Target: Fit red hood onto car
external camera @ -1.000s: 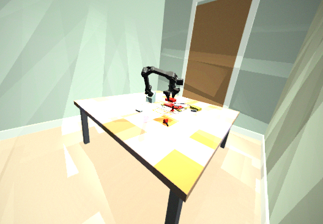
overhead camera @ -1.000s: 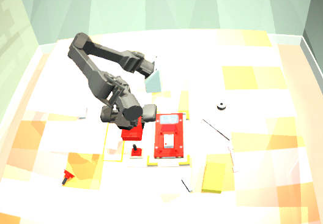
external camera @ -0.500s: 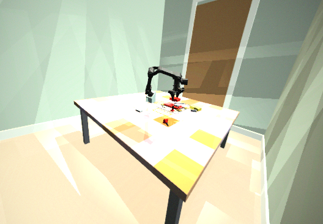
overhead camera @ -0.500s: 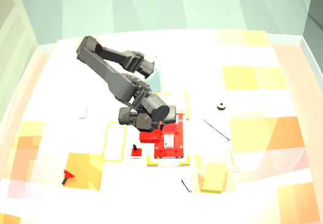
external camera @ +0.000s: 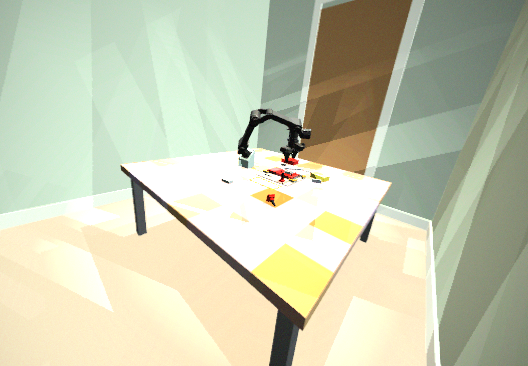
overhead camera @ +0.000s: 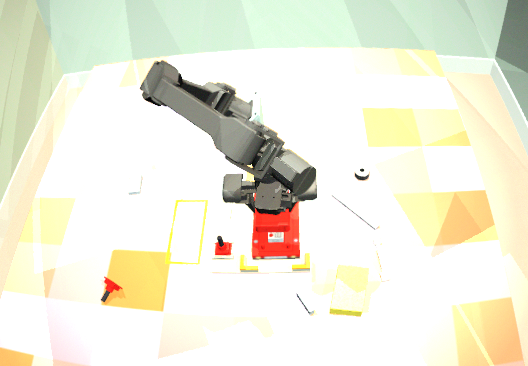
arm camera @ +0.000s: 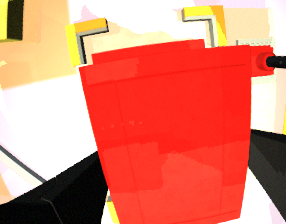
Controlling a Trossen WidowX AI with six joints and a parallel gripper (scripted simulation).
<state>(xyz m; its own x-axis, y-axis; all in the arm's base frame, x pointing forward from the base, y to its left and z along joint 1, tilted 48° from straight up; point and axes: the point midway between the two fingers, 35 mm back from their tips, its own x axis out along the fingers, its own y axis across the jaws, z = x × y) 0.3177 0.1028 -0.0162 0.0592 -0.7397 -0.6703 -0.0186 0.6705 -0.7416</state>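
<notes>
The engine block is 8 cm below my gripper tip and 1 cm to the left of it. Round my gripper tip: yellow pad (17 cm to the left, 15 cm ahead, 9 cm below); then red hood (1 cm above).
</notes>
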